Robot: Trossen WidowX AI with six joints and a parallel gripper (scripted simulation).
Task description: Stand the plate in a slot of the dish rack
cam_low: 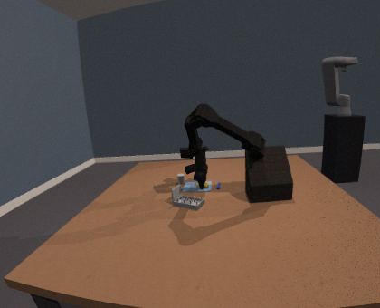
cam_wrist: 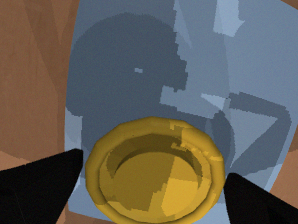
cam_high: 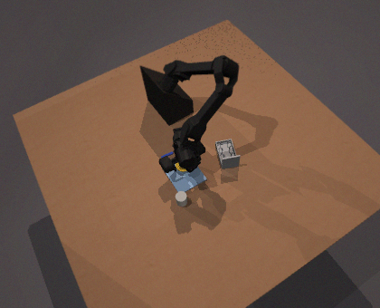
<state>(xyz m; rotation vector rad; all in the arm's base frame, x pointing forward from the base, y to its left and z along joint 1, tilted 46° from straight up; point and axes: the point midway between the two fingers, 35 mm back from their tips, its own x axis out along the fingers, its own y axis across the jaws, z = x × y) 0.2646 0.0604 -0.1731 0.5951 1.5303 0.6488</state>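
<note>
My gripper tip is now 30 mm short of the light blue mat, 10 mm to the left of it and 10 mm above it. Round my gripper tip: white cup: 130 mm ahead, 80 mm to the right, 20 mm above; then yellow plate: 10 mm above; then small blue spoon: 90 mm behind, 10 mm to the right, 10 mm below.
</note>
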